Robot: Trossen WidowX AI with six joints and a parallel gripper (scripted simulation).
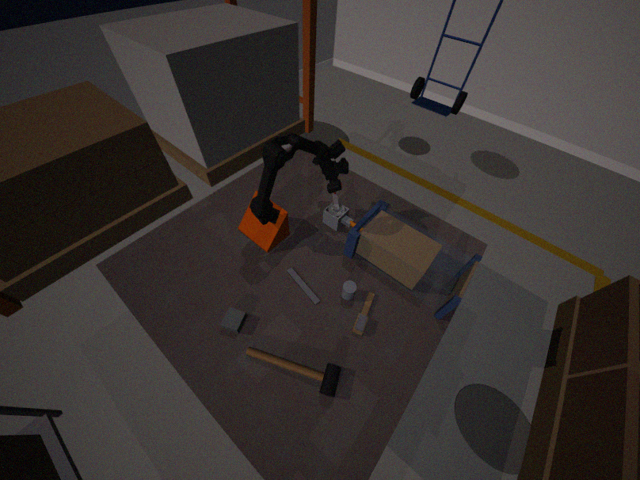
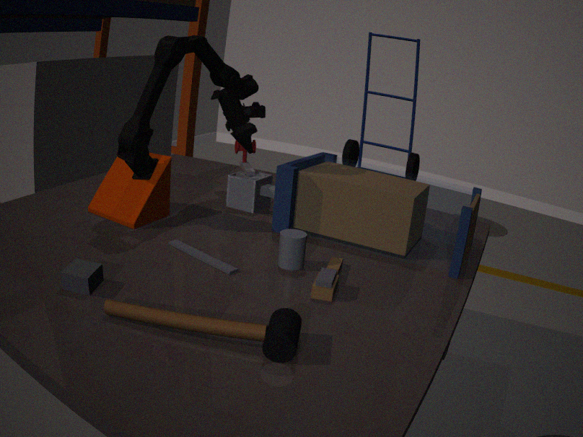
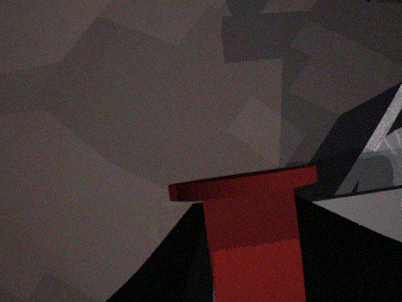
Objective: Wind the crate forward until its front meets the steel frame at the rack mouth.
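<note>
The grey winch is 30 mm ahead of my gripper tip, 100 mm to the right of it and 100 mm below it. Round my gripper tip: flat grey bar (120 mm ahead, 470 mm to the right, 130 mm below); then red knob (10 mm behind, 10 mm to the right); then small wooden tool (400 mm ahead, 440 mm to the right, 110 mm below).
</note>
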